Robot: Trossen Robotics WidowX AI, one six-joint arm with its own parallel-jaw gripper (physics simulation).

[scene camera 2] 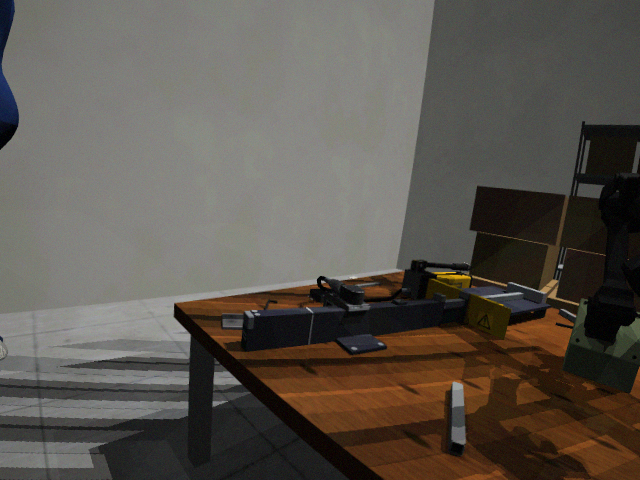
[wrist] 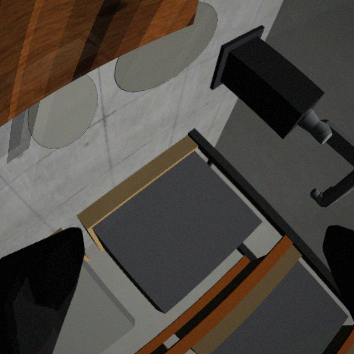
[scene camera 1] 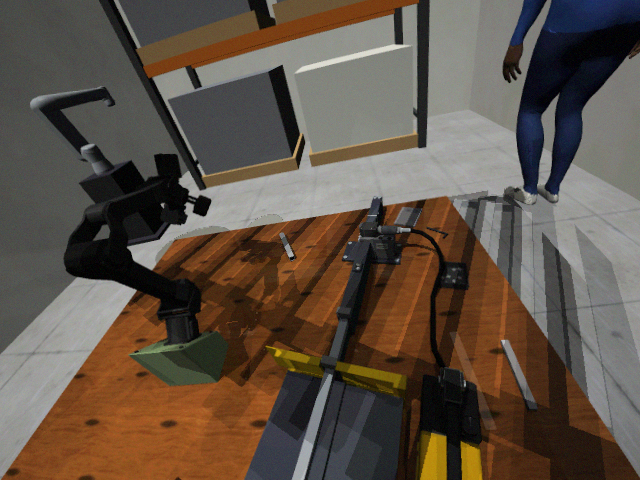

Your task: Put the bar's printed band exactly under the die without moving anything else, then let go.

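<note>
A short light grey bar lies flat on the wooden table, apart from the machine. Its shading changes along its length, but I cannot tell which part is the printed band. A dark machine head sits by the long dark rail; the die cannot be made out clearly there. My gripper is open and empty, raised above the table's far left side and away from the bar. In the wrist view its two dark fingers stand wide apart.
A yellow guard crosses the rail. A black cable runs to a yellow and black unit. A flat dark plate lies beside the rail. A pale strip lies at the right. The green arm base stands at the left.
</note>
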